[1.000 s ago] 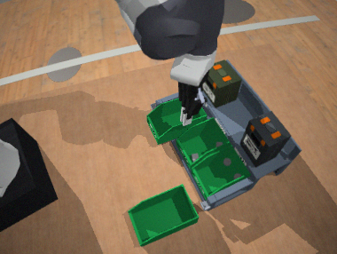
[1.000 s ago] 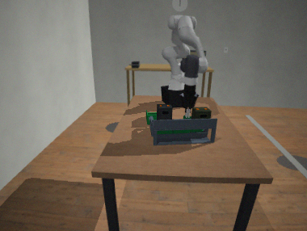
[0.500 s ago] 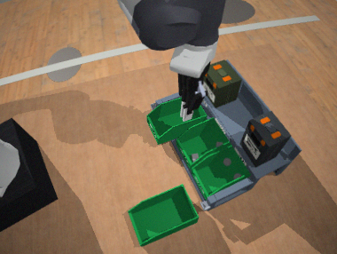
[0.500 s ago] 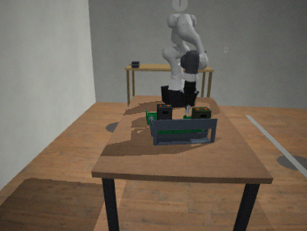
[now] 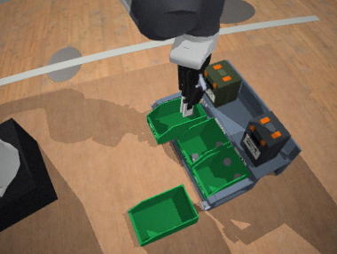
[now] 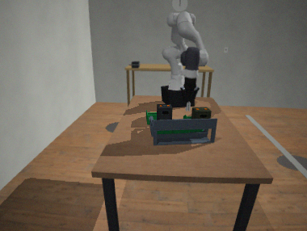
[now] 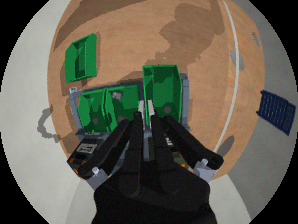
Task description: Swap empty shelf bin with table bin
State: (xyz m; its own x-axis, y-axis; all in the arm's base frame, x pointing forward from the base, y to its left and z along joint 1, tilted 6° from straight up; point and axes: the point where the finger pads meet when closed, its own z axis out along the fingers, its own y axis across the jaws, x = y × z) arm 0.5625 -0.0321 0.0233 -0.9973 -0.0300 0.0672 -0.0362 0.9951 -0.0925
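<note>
Now: the olive box 14 cm ahead of my hand, 5 cm to the left of it and 2 cm below it. From my hand the other things lie so: dark box (18 cm to the right, 14 cm ahead, 1 cm below).
</note>
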